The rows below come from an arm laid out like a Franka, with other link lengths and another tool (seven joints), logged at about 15 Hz.
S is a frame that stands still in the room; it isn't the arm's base.
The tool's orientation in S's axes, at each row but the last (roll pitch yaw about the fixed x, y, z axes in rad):
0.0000, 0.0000, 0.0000
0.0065, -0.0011, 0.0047
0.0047, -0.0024, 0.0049
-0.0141, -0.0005, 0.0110
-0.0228, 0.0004, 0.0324
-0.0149, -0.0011, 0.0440
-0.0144, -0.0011, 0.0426
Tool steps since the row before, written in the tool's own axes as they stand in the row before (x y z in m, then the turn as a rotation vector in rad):
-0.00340, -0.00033, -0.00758, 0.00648, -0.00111, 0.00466
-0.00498, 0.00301, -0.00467, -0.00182, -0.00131, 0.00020
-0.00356, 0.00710, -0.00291, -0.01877, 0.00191, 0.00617
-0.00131, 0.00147, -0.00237, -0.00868, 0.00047, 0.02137
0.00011, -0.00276, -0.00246, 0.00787, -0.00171, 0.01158
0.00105, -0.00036, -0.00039, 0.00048, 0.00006, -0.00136
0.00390, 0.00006, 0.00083, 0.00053, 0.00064, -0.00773
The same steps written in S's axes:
-0.00340, -0.00033, -0.00758, 0.00648, -0.00111, 0.00466
-0.00499, 0.00302, -0.00466, -0.00181, -0.00132, 0.00019
-0.00359, 0.00710, -0.00289, -0.01879, 0.00179, 0.00613
-0.00132, 0.00142, -0.00239, -0.00870, 0.00068, 0.02136
0.00020, -0.00281, -0.00240, 0.00792, -0.00119, 0.01161
0.00107, -0.00032, -0.00038, 0.00048, 0.00006, -0.00136
0.00389, 0.00024, 0.00083, 0.00052, 0.00055, -0.00774

